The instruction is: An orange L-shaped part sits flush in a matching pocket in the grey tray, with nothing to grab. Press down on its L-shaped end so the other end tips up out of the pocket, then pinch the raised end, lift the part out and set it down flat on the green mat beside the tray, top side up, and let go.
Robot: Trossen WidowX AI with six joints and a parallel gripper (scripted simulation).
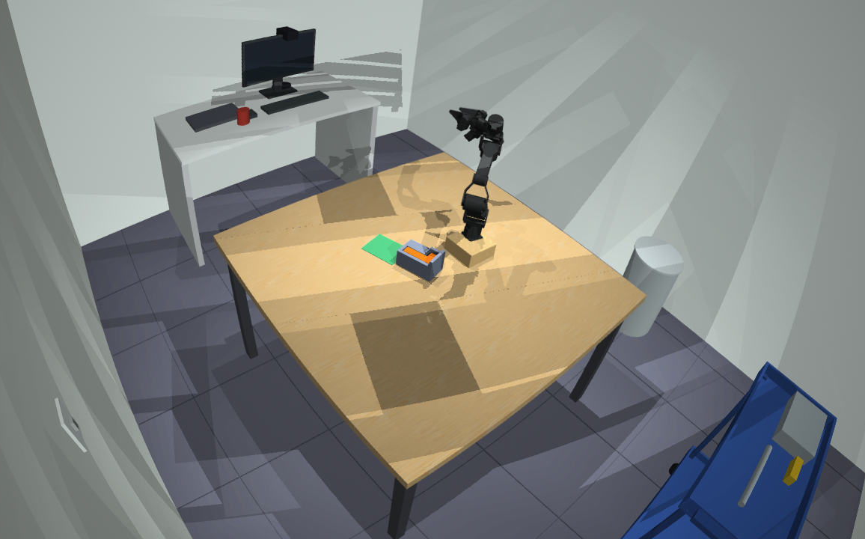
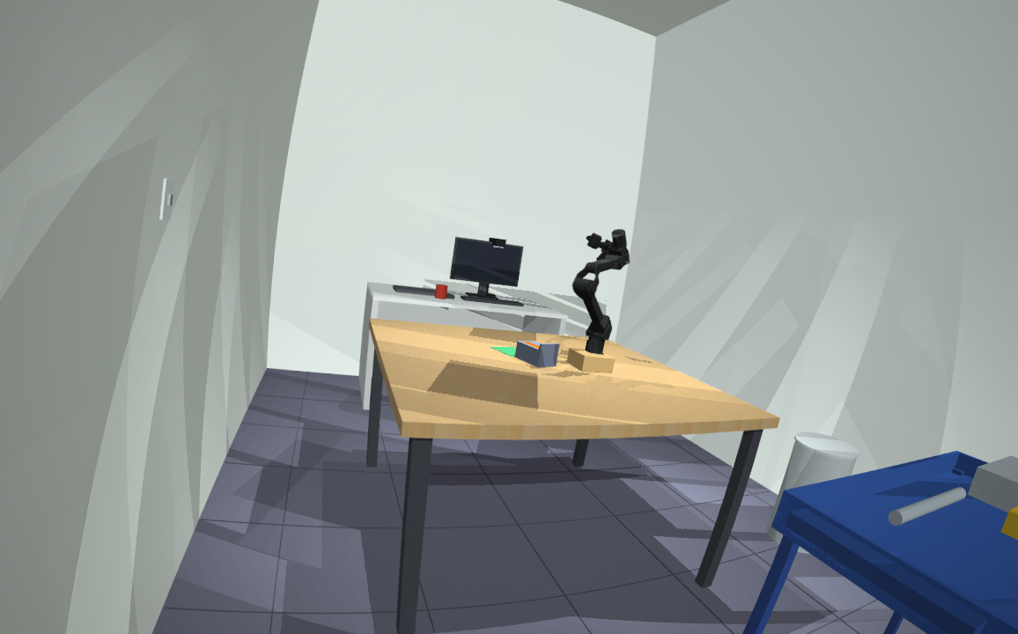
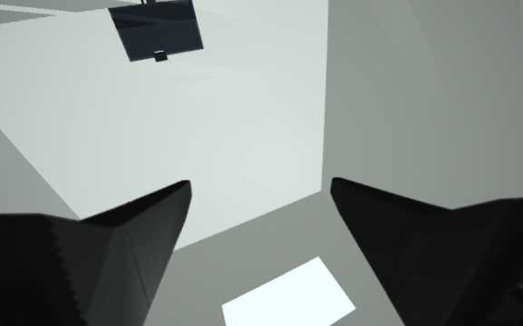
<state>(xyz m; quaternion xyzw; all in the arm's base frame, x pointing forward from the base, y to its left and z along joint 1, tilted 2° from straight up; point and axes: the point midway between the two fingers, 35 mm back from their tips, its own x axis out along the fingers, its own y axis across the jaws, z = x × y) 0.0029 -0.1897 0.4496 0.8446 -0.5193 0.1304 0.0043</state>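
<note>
My gripper tip is 23 cm short of the orange L-shaped part, 26 cm to the right of it and 46 cm above it. Round my gripper tip: green mat 31 cm ahead, 11 cm to the left, 52 cm below.
</note>
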